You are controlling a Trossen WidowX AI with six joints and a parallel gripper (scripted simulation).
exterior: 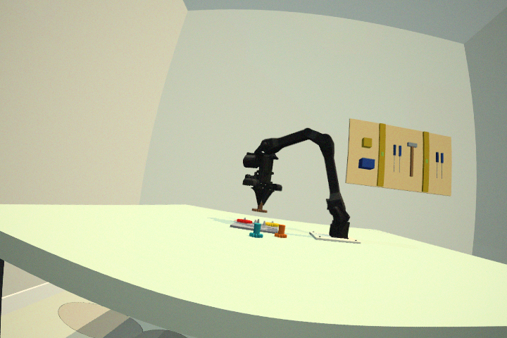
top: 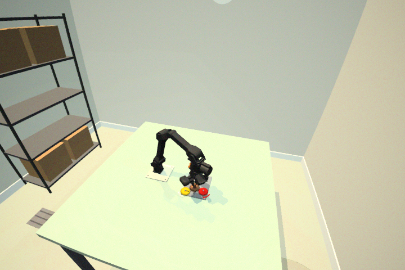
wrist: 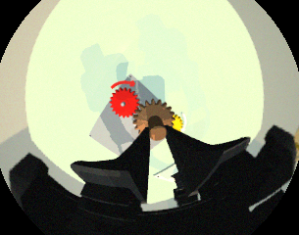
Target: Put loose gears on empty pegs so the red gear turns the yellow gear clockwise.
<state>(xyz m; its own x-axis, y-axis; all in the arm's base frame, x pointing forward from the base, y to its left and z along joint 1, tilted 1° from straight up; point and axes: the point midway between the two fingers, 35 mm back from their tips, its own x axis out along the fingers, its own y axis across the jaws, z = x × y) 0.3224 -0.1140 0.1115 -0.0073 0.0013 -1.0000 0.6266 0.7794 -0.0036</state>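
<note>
Now: gripper tip 6 cm past the yellow gear, 1 cm to the left of it and 7 cm above it. Also, from my gripper tip: brown gear 1 cm below; red gear 5 cm ahead, 3 cm to the left, 7 cm below; red arrow 8 cm ahead, 8 cm below.
</note>
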